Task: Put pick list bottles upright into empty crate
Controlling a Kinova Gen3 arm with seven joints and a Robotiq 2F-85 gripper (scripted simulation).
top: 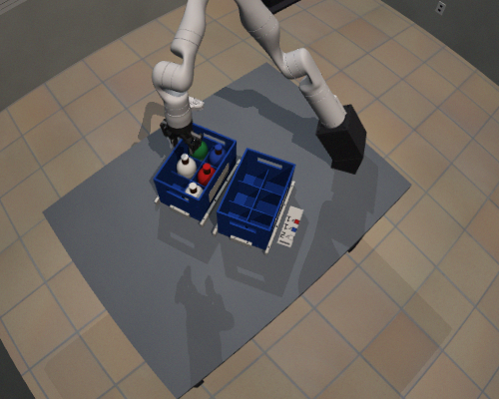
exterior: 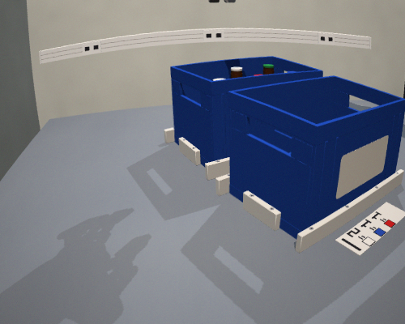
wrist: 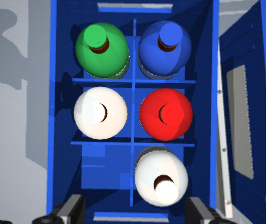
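The white bottle is 4 cm behind my hand, 6 cm to the right of it and 25 cm below it. From my hand the other things lie so: green-label bottle: 12 cm behind, 9 cm to the right, 25 cm below; red-label bottle: 7 cm behind, 2 cm to the left, 25 cm below; blue-label bottle: 15 cm behind, 1 cm to the right, 25 cm below.
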